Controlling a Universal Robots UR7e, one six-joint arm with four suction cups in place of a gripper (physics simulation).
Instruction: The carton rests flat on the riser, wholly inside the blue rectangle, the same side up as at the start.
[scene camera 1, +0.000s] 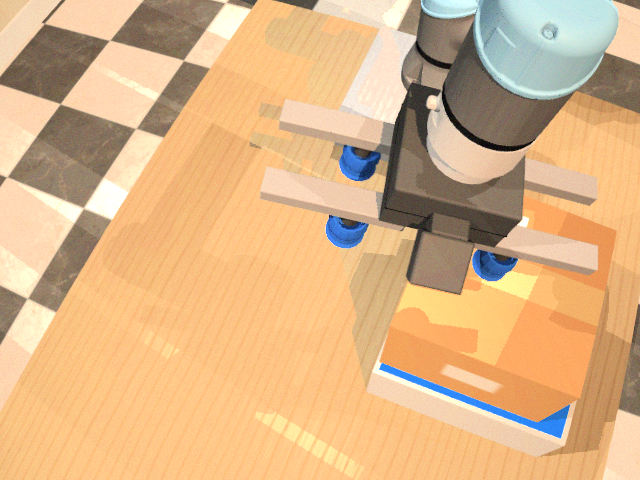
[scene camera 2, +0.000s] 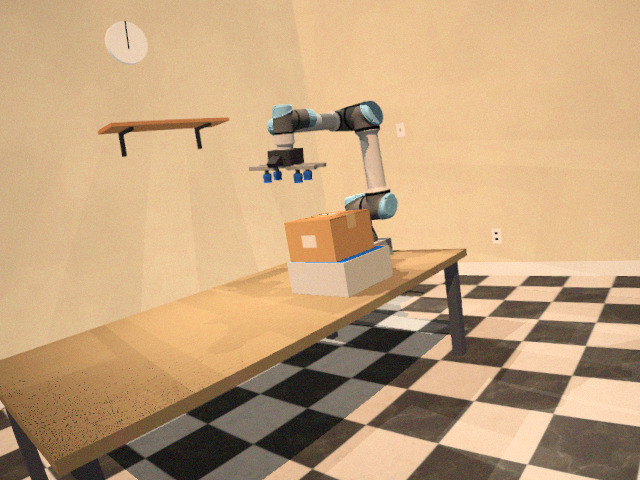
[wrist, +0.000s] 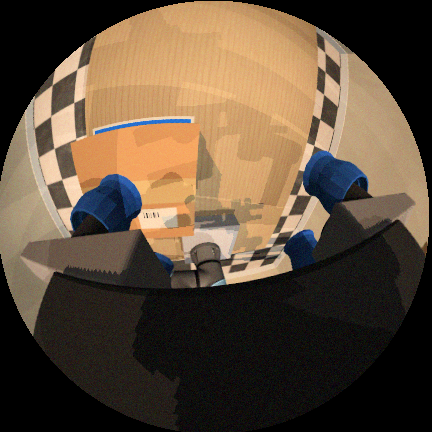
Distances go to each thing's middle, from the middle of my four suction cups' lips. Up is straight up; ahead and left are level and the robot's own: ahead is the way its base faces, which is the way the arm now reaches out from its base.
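Relative to the carton (scene camera 1: 523, 343), my suction cup is 3 cm past it, 13 cm to the right of it and 24 cm above it. And the riser (scene camera 1: 534, 438)? I find it 3 cm behind my suction cup, 15 cm to the left of it and 38 cm below it.
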